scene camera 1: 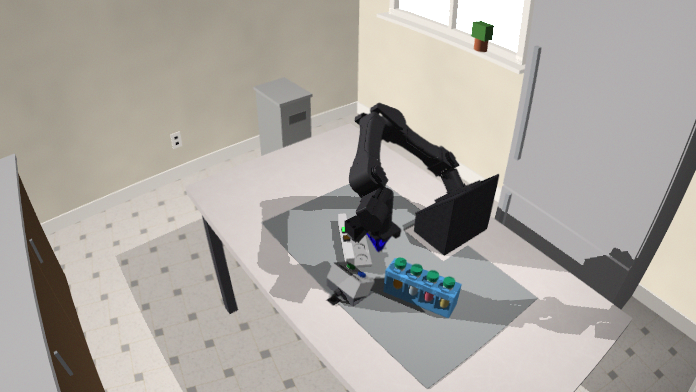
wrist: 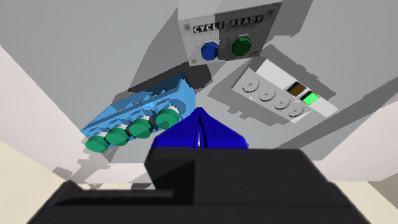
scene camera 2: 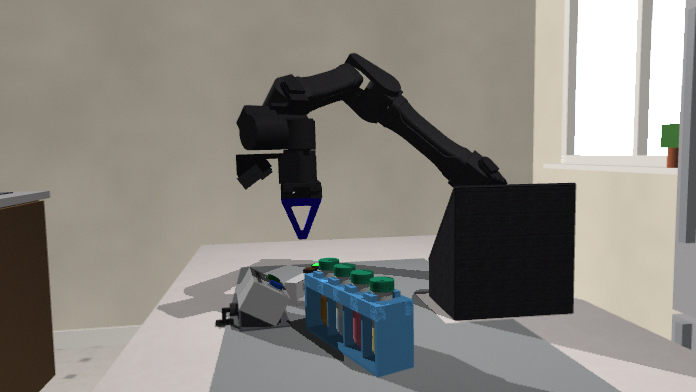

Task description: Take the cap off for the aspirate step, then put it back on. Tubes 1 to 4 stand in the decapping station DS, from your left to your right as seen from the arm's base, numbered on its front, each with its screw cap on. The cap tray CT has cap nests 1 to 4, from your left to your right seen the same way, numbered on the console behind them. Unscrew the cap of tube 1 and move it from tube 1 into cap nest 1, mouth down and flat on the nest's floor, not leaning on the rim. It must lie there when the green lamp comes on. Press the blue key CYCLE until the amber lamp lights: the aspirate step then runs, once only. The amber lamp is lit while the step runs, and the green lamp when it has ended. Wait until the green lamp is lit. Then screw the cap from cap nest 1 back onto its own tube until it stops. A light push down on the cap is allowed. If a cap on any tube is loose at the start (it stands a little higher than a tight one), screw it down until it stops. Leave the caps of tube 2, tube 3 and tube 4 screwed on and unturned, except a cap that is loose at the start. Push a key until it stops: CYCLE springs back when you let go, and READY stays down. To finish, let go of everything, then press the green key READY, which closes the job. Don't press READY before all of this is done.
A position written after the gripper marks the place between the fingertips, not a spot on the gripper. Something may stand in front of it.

In view: the gripper [scene camera 2: 302,239].
The gripper also shows in the wrist view [wrist: 199,111].
